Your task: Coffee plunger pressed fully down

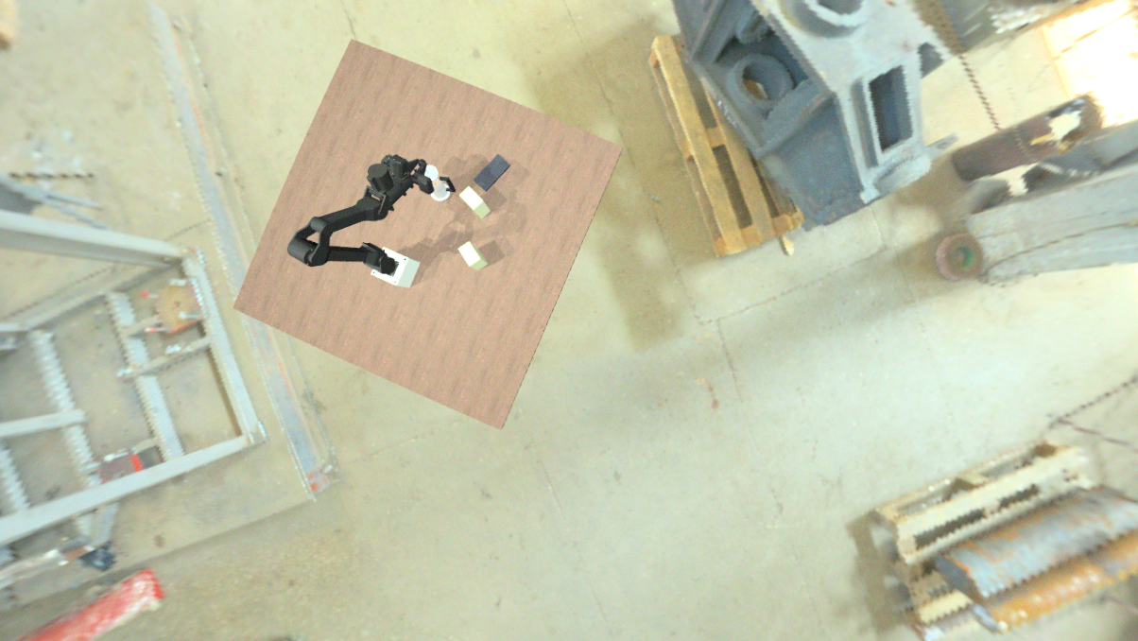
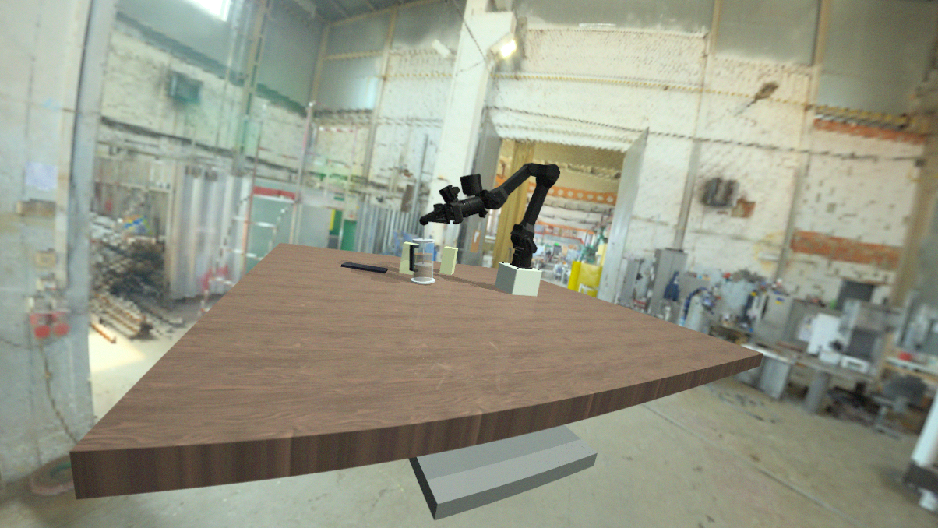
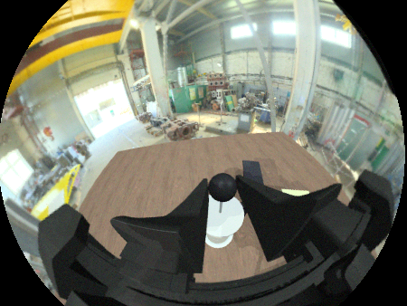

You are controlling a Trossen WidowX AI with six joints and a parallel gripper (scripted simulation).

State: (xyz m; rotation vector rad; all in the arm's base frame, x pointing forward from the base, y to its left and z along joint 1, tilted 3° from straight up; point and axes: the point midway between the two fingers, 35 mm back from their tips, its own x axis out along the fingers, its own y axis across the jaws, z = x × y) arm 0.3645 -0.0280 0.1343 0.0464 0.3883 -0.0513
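Right now the coffee press is 20 mm behind my gripper tip, 10 mm to the right of it and 100 mm below it. The rest, counted from my gripper tip: dark flat slab (130 mm ahead, 170 mm to the right, 200 mm below).
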